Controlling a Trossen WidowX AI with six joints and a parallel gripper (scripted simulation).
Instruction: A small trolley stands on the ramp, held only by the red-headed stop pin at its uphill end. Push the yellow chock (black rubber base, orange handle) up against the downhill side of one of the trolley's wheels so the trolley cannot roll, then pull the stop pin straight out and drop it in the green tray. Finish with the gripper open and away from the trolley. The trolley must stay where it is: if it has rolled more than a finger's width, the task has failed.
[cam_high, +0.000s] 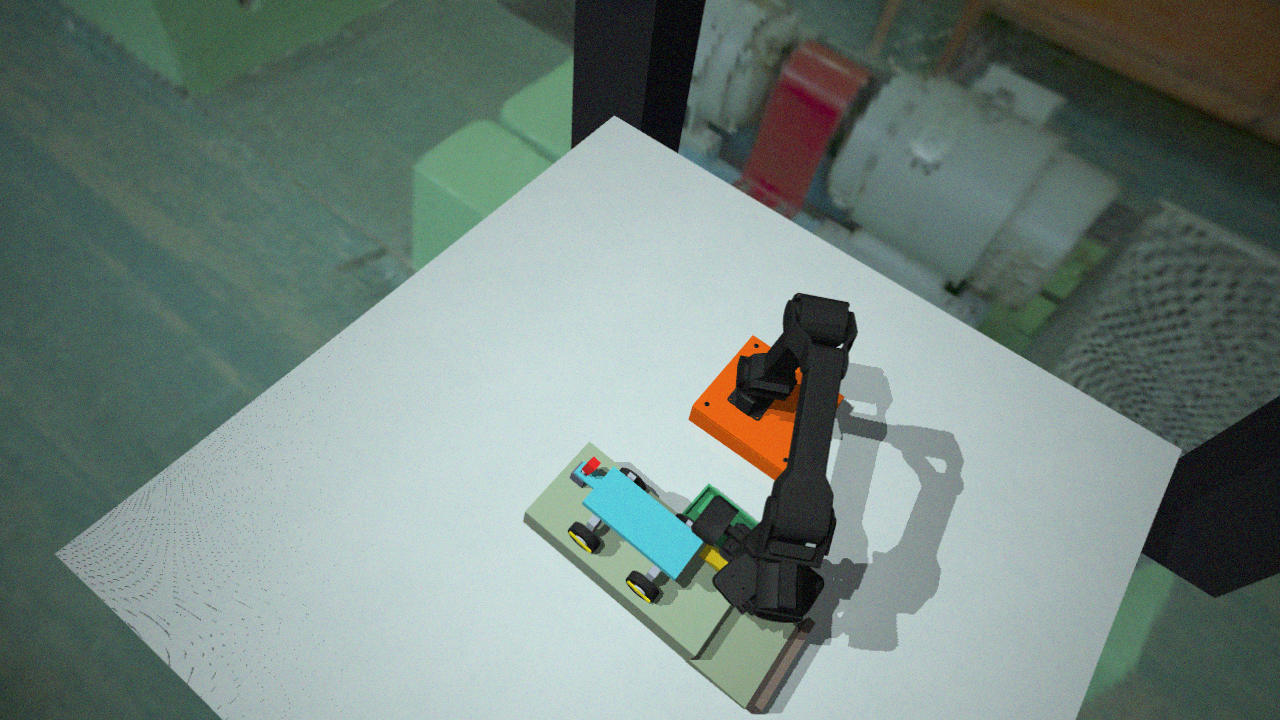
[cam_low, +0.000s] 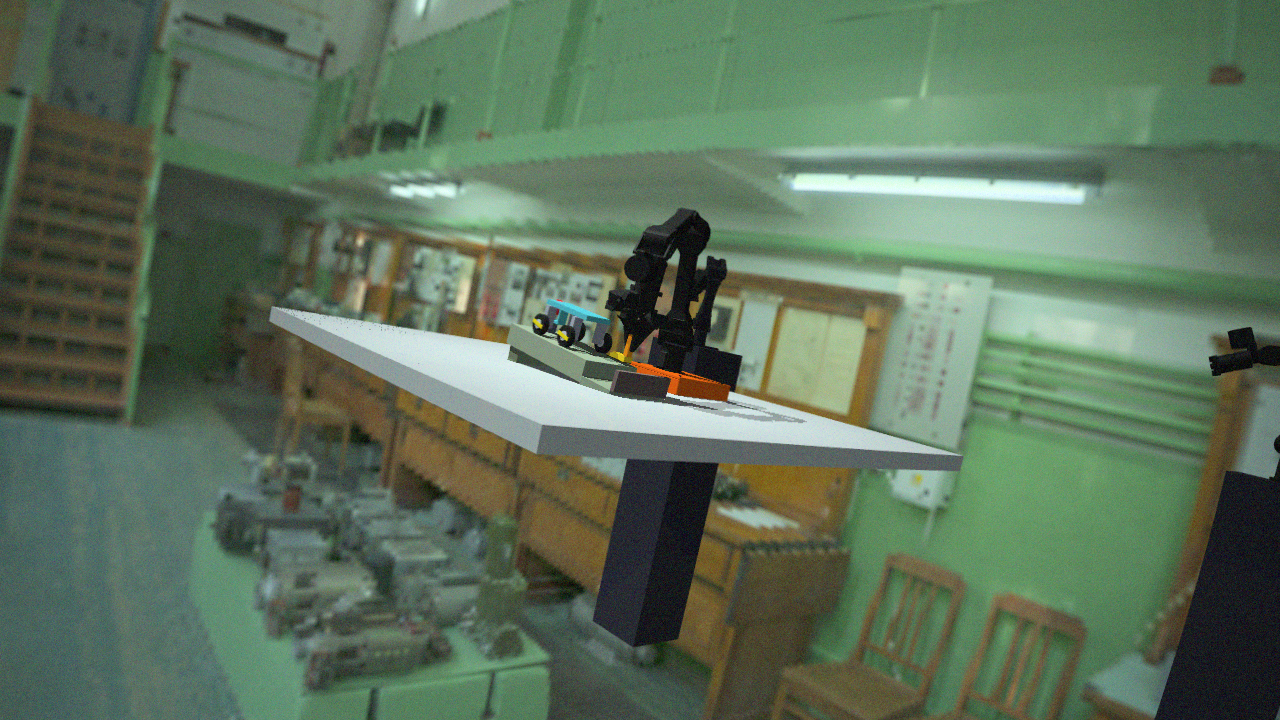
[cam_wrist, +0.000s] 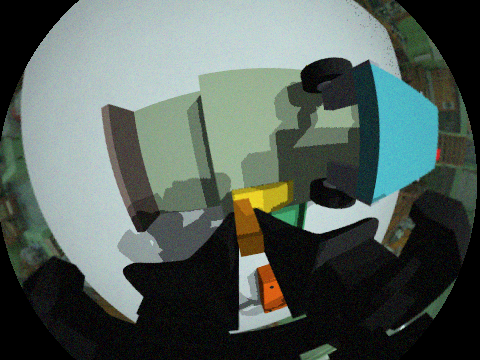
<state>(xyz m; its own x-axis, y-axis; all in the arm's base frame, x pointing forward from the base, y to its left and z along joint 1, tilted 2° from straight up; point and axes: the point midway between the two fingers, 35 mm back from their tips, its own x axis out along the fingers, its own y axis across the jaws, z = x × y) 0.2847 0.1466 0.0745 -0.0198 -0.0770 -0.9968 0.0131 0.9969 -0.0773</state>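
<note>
The red-headed stop pin lies 3 cm ahead of my gripper tip, 26 cm to the right of it and 4 cm above it. Also, from my gripper tip: brown lip 6 cm ahead, 12 cm to the left, 6 cm below; then yellow chock 2 cm to the right, 1 cm below; then cyan trolley 5 cm ahead, 15 cm to the right, 2 cm above.
</note>
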